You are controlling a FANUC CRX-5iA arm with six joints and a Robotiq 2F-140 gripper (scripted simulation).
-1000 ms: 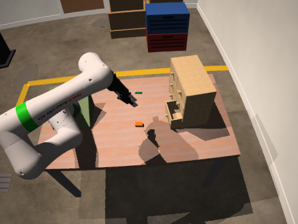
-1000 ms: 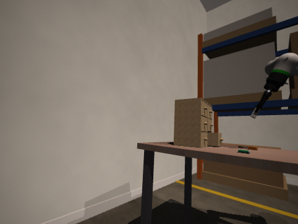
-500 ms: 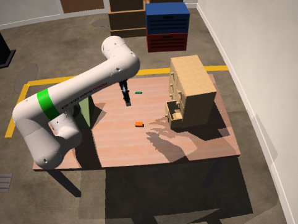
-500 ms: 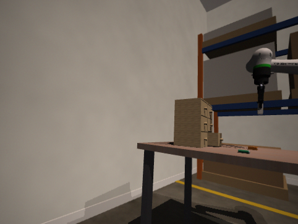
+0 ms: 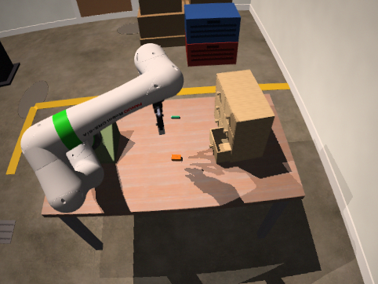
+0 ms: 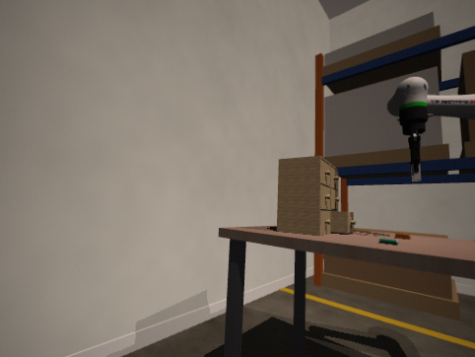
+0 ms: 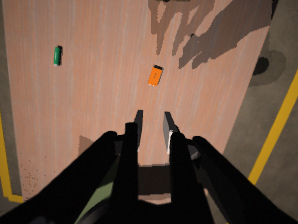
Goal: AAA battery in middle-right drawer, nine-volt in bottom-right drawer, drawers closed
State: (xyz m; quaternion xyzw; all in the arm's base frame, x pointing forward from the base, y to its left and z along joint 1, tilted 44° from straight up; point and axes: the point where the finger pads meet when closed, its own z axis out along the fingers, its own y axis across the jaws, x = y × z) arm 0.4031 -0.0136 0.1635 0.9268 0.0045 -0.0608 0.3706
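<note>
Now: the orange nine-volt battery 250 mm below my hand and 40 mm ahead of it. From my hand the other things lie so: green AAA battery: 280 mm to the left, 250 mm below, 70 mm ahead; dark item: 370 mm ahead, 150 mm below, 40 mm to the left.
</note>
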